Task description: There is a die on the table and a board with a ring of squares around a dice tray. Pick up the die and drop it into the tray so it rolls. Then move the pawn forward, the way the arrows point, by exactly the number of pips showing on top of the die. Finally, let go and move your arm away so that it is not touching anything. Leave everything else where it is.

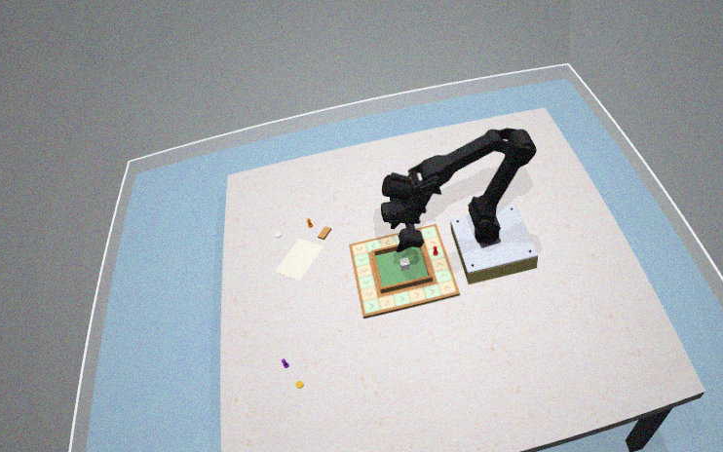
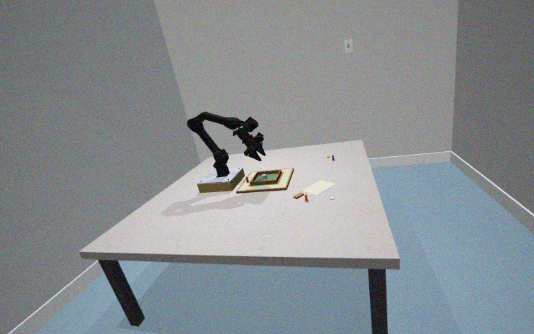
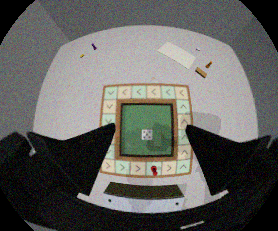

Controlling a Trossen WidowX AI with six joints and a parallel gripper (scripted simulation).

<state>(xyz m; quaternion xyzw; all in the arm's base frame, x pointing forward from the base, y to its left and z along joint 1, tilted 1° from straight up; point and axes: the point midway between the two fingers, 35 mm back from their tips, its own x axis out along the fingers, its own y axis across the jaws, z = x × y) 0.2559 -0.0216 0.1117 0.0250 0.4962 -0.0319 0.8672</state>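
My gripper tip is now 120 mm past the red pawn, 110 mm above it and 20 mm to the left of it. Round my gripper tip: wooden block 240 mm to the right, 200 mm ahead, 140 mm below; then green dice tray 130 mm below; then white die 120 mm below, 20 mm behind.
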